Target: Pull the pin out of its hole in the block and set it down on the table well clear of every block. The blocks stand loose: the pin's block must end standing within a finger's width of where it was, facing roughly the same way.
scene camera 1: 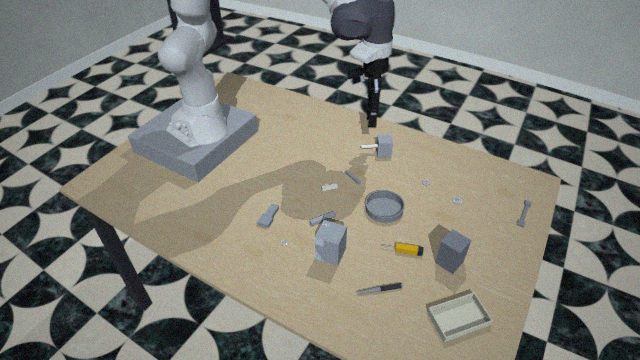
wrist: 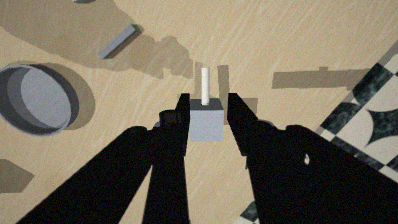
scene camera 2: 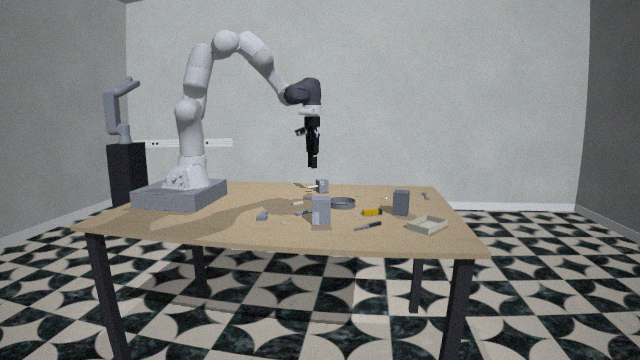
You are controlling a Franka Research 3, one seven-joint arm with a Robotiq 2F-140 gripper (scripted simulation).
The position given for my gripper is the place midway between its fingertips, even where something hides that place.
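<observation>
A shallow tray [scene camera 1: 467,312] is here, though in the wrist view the tray is out of frame. I also see a round grey dish [scene camera 1: 384,206] and a small grey block [wrist: 206,122]. As for my gripper [scene camera 1: 371,123], I find it in the wrist view too, the same gripper [wrist: 208,106].
</observation>
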